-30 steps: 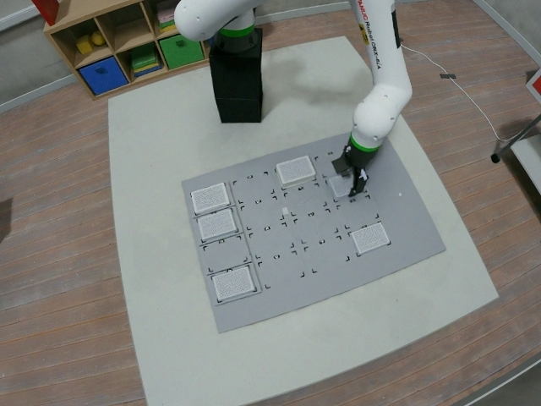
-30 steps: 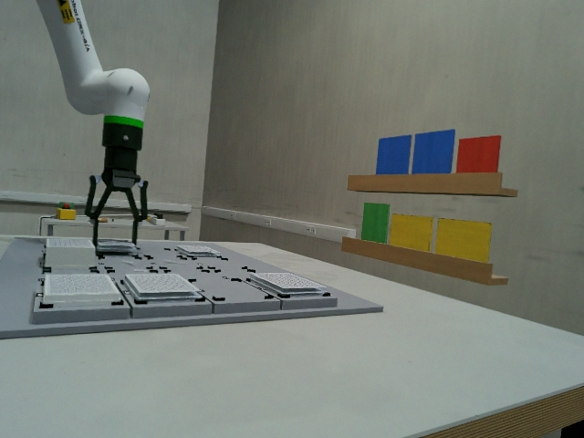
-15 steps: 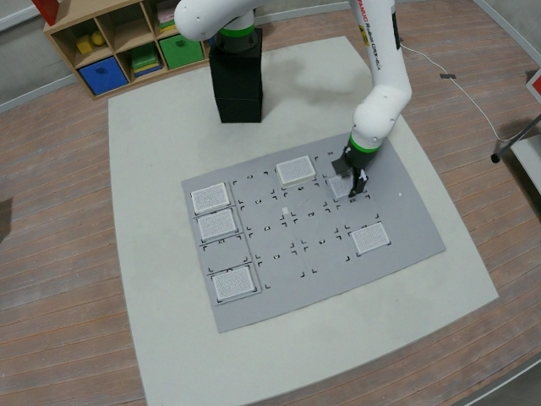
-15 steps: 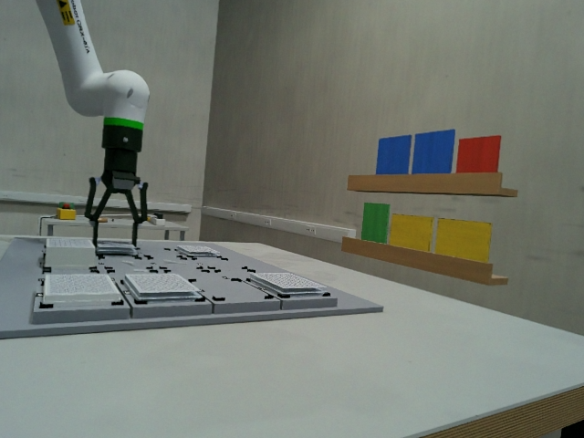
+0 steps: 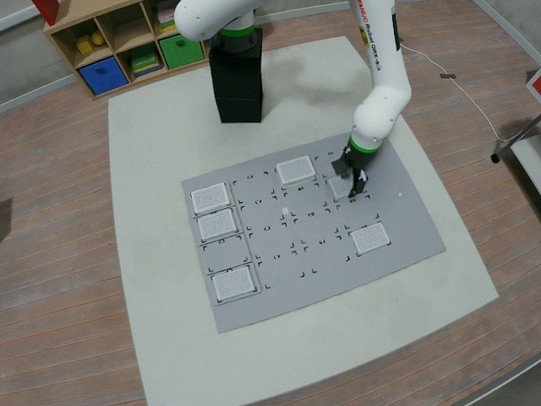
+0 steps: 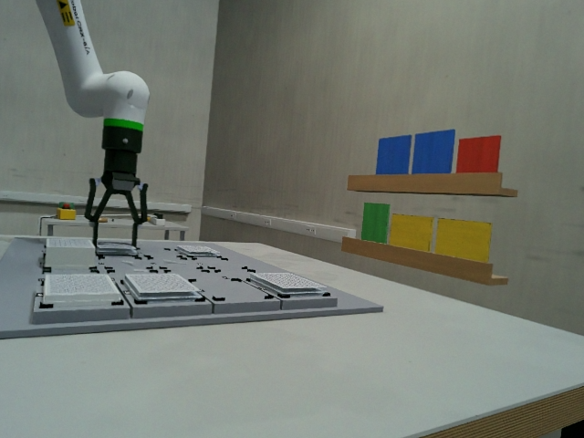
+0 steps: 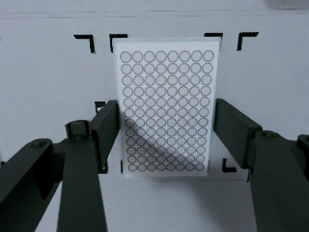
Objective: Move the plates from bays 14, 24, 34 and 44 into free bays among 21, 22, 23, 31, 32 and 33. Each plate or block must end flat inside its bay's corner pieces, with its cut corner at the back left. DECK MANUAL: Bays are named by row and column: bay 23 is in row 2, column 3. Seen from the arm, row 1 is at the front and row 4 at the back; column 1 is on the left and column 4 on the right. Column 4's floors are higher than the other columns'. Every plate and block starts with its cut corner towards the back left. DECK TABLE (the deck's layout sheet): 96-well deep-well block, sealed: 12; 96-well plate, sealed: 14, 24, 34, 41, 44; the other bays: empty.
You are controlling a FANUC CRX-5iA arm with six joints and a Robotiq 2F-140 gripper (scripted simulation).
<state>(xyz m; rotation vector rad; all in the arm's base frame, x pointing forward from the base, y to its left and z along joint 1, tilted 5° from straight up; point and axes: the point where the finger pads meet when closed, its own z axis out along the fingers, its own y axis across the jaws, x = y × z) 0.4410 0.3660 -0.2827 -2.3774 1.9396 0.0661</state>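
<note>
Right now my hand is 70 mm past the sealed deep-well block, 180 mm to the left of it and 10 mm above it. Also, from my hand: sealed plate: 210 mm ahead, 40 mm to the left, 30 mm below.
</note>
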